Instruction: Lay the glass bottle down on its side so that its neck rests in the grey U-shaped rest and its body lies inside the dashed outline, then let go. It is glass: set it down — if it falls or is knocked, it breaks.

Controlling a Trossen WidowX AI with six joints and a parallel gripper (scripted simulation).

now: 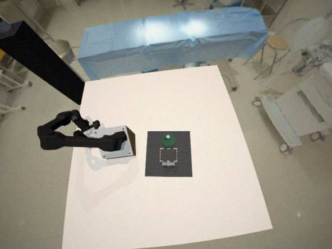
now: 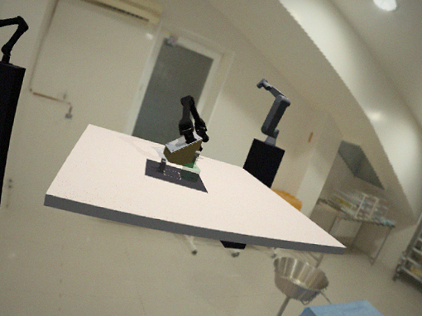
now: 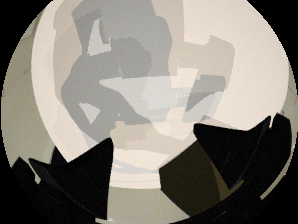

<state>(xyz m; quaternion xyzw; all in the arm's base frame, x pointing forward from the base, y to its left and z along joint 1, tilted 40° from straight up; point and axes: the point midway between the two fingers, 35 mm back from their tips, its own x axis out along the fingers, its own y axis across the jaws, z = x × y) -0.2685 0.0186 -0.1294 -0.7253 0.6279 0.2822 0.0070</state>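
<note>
The green glass bottle is 550 mm ahead of my gripper tip, 140 mm to the right of it and 60 mm above it. The rest, counted from my gripper tip: dark mat (530 mm ahead, 220 mm to the right, 30 mm below).
</note>
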